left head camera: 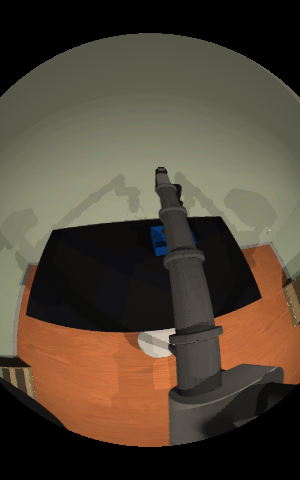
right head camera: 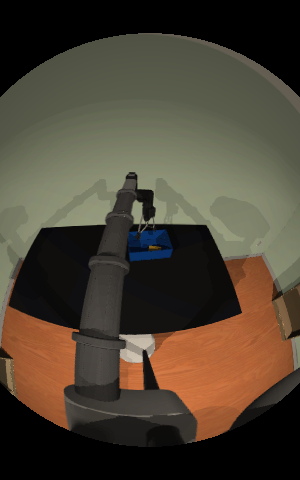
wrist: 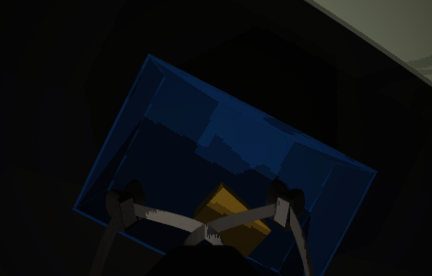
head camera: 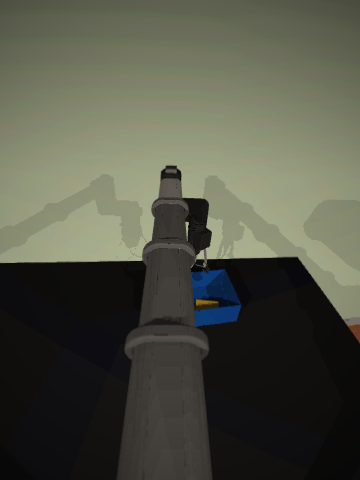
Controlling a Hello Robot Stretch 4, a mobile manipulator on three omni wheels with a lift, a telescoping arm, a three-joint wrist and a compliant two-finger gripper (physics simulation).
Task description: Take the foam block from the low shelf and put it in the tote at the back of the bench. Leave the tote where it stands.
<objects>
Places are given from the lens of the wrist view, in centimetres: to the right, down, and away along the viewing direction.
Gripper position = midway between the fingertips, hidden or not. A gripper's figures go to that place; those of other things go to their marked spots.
my gripper [wrist: 206, 195]: -1, 5, 25
blue tote [wrist: 179, 136]: -6, 0, 40
black bench [wrist: 73, 73]: -22, -10, 39
The marked spots on the black bench and the blue tote are 19 cm apart.
</objects>
